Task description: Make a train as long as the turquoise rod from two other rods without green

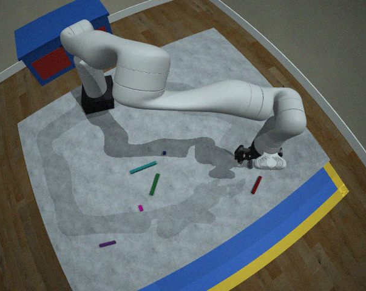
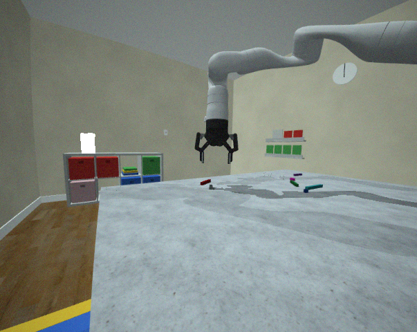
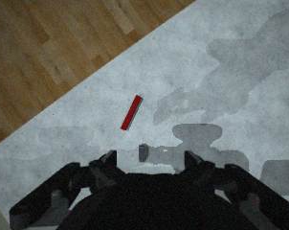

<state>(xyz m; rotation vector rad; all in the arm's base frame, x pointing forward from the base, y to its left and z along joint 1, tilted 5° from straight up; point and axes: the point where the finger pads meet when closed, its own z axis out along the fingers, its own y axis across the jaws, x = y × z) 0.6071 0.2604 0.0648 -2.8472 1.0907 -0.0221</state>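
Right now my hand is 90 mm above the grey rod, 30 mm to the right of it and 10 mm past it. The rest, counted from my hand: small blue rod (230 mm behind, 190 mm to the right, 90 mm below); red rod (90 mm below, 70 mm ahead, 10 mm to the right); green rod (290 mm to the right, 160 mm behind, 90 mm below).
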